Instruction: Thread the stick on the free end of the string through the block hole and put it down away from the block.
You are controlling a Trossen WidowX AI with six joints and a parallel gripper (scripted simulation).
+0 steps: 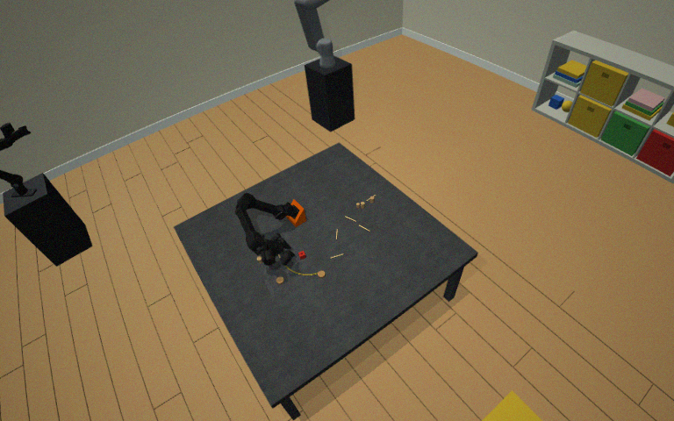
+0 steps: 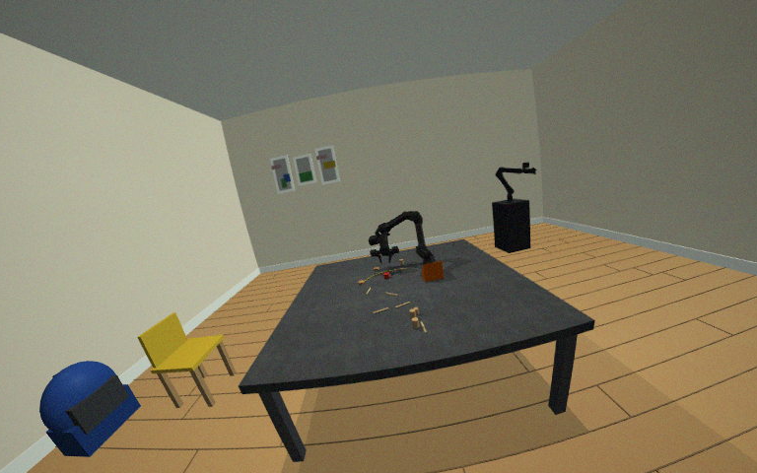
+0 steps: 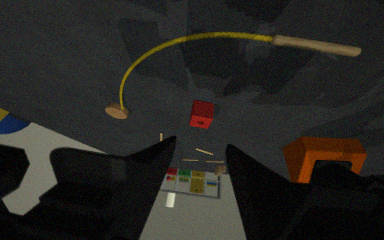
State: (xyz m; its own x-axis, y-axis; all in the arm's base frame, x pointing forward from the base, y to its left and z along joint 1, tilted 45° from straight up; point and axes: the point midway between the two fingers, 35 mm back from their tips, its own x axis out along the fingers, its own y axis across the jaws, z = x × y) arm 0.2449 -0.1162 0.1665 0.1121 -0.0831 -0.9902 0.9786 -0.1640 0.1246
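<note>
My gripper tip is now 1 cm short of the red block, 5 cm to the right of it and 7 cm above it. Round my gripper tip: round wooden button 17 cm ahead, 5 cm to the left, 7 cm below; thin wooden stick 8 cm behind, 5 cm to the right, 8 cm below.
</note>
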